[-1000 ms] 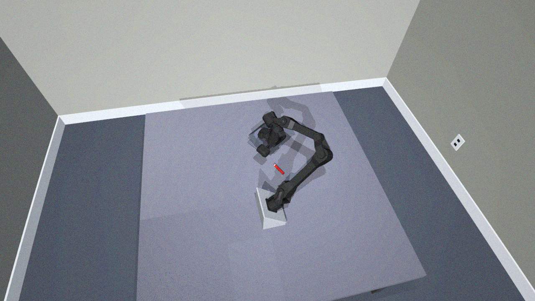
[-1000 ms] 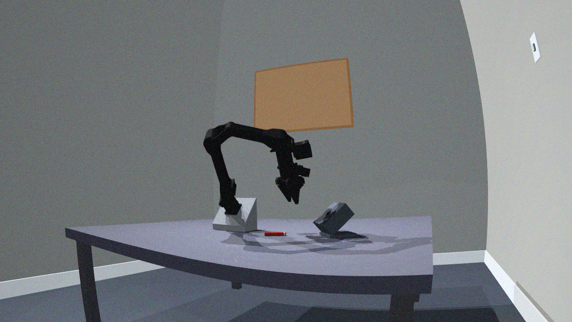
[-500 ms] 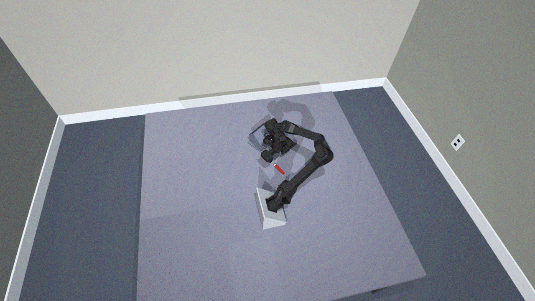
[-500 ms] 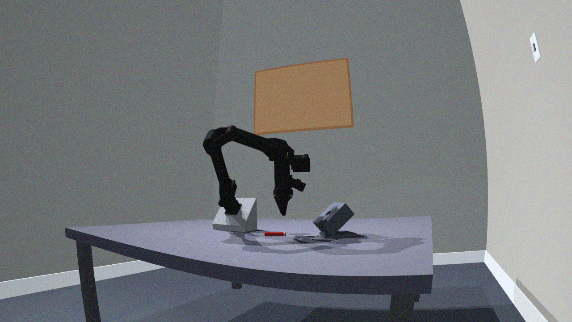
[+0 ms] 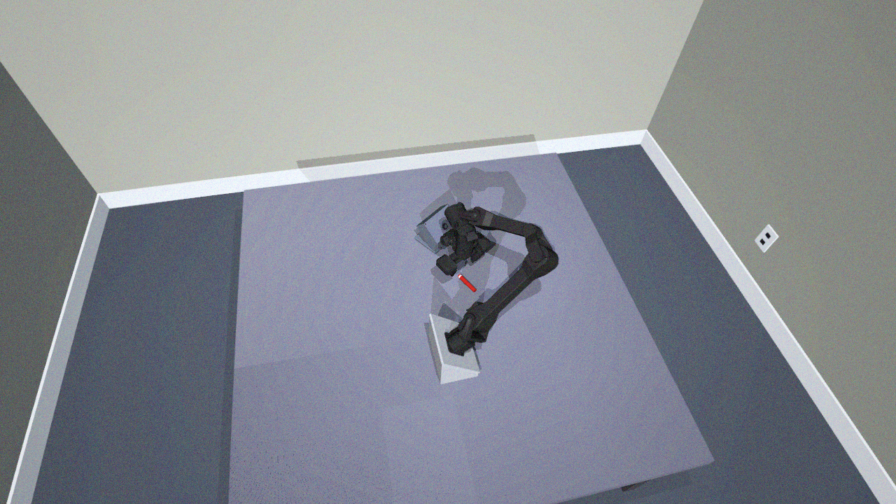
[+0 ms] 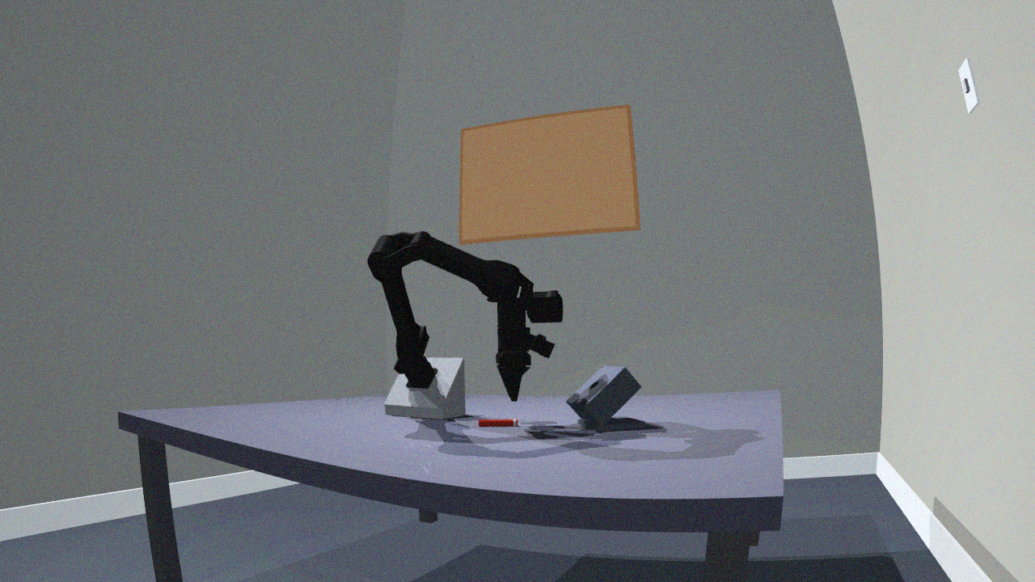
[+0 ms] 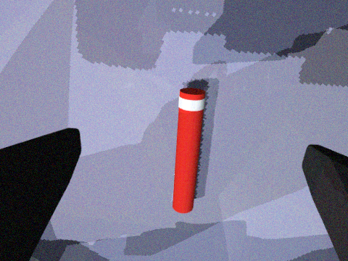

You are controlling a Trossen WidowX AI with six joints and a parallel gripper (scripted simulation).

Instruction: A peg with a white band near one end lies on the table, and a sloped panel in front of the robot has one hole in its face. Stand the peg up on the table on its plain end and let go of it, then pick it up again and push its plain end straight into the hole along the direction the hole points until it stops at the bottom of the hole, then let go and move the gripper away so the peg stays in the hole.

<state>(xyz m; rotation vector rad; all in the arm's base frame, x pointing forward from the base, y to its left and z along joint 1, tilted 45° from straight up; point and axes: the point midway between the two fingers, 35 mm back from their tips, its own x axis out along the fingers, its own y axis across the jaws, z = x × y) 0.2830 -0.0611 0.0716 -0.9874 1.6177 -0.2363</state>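
Now: the red peg 50 mm below my gripper tip, 10 mm to the right of it and 10 mm behind it. From my gripper tip the other things lie so: grey sloped panel 180 mm ahead, 30 mm to the left, 10 mm above.
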